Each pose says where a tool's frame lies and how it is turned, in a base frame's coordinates. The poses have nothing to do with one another.
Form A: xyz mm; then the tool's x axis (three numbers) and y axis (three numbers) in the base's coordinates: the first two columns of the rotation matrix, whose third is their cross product.
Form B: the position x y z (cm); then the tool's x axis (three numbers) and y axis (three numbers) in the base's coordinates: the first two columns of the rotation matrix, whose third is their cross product. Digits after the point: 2 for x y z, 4 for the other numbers.
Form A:
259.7 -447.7 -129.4 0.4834 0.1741 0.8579 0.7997 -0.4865 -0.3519
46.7 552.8 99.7 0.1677 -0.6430 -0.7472 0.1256 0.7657 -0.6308
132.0 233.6 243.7 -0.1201 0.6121 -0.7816 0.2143 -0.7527 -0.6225
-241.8 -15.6 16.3 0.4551 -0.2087 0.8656 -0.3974 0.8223 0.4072
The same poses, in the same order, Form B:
25.97 -44.77 -12.94 0.4834 0.1741 0.8579 0.7997 -0.4865 -0.3519
4.67 55.28 9.97 0.1677 -0.6430 -0.7472 0.1256 0.7657 -0.6308
13.20 23.36 24.37 -0.1201 0.6121 -0.7816 0.2143 -0.7527 -0.6225
-24.18 -1.56 1.63 0.4551 -0.2087 0.8656 -0.3974 0.8223 0.4072

